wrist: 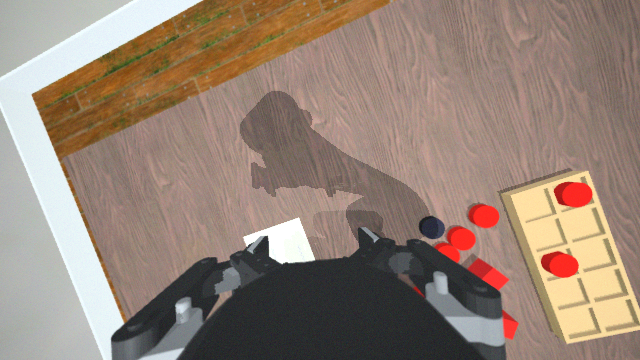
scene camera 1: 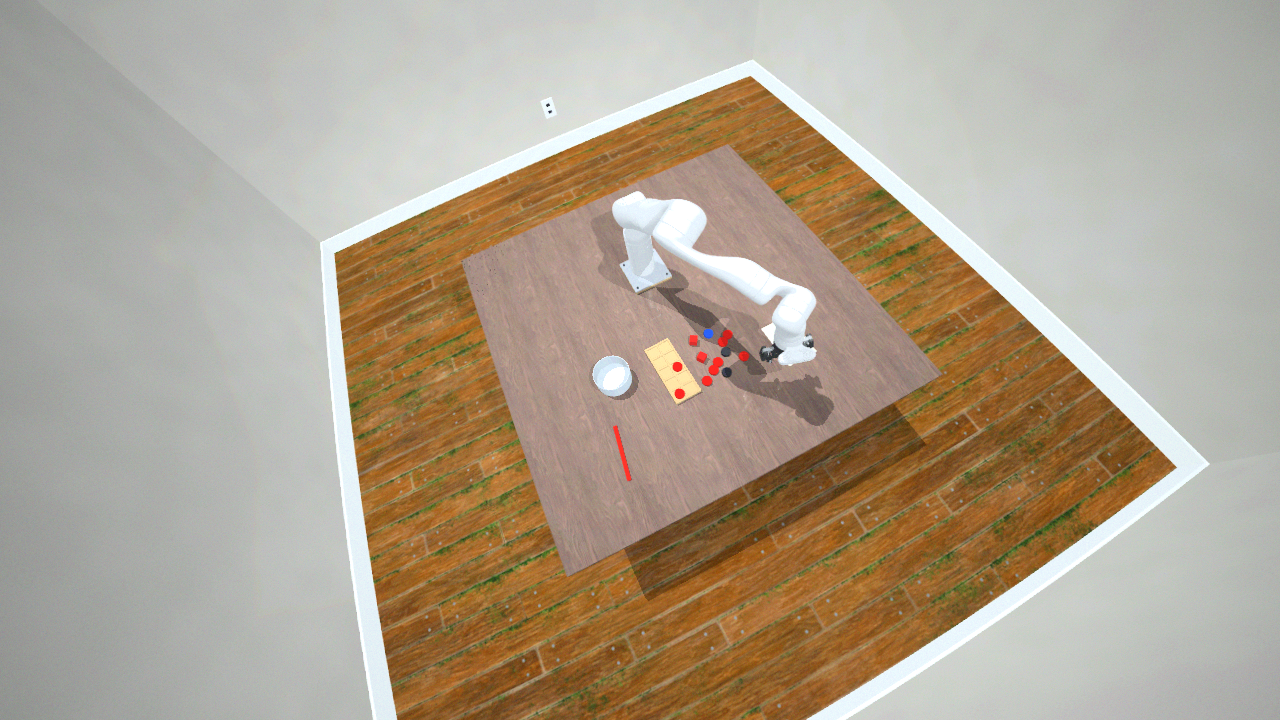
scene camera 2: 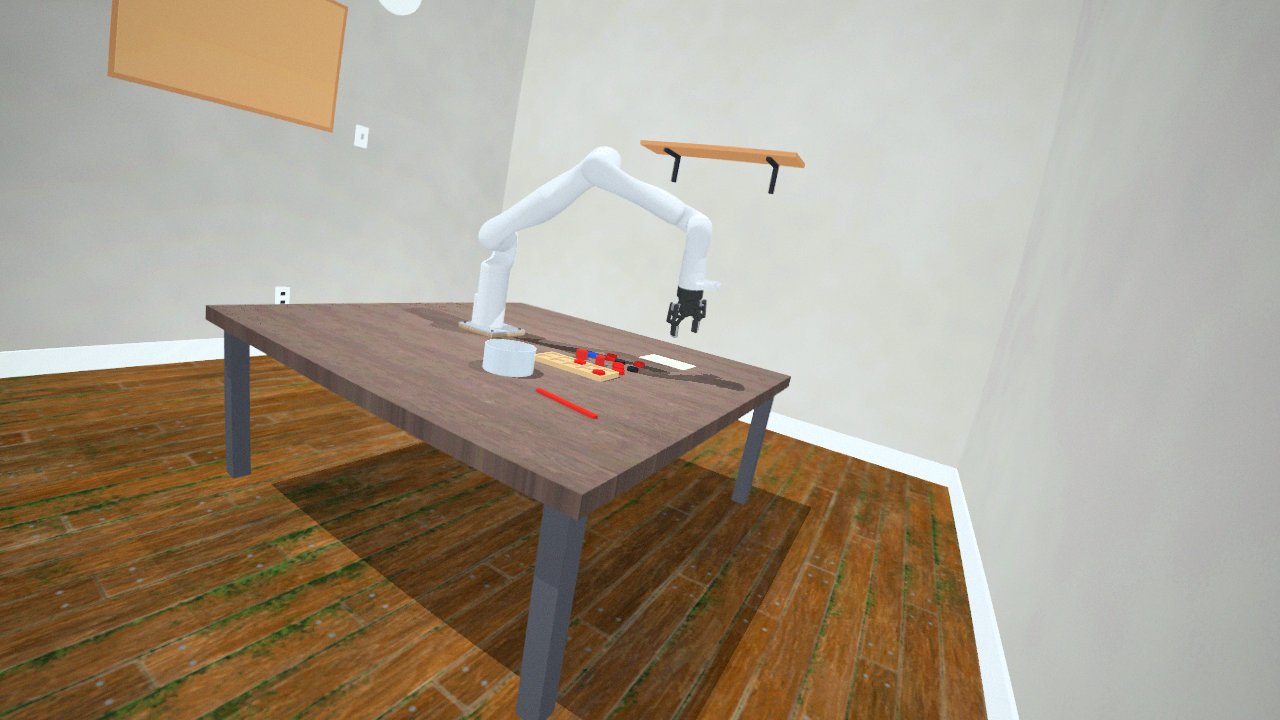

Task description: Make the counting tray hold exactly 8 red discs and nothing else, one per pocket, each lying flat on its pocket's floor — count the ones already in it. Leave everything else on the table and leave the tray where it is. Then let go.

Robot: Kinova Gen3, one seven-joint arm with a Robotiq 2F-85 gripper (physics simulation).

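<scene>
The tan counting tray [scene camera 1: 660, 351] [wrist: 580, 227] has two rows of pockets. One red disc [scene camera 1: 679, 394] [wrist: 574, 194] sits in an end pocket, another red disc [scene camera 1: 677, 366] [wrist: 560, 264] in a middle pocket of the row facing the loose pieces. Several loose red discs lie on the table beside it, among them a red disc [scene camera 1: 707, 381] [wrist: 483, 216] nearest the tray's end, a red disc [scene camera 1: 717, 362] and a red disc [scene camera 1: 743, 356] farther out. My gripper [scene camera 2: 685, 331] [wrist: 314, 241] is open and empty, high above the table near the white sheet; it hides some discs in the wrist view.
Two dark discs [scene camera 1: 726, 372] [scene camera 1: 725, 351], a blue disc [scene camera 1: 708, 333] and two red blocks [scene camera 1: 693, 340] [scene camera 1: 701, 357] lie among the loose discs. A white sheet [scene camera 2: 666, 361] [wrist: 287, 239] lies beyond them. A pale bowl [scene camera 1: 612, 376] [scene camera 2: 509, 357] and a red stick [scene camera 1: 622, 453] [scene camera 2: 566, 402] are across the tray.
</scene>
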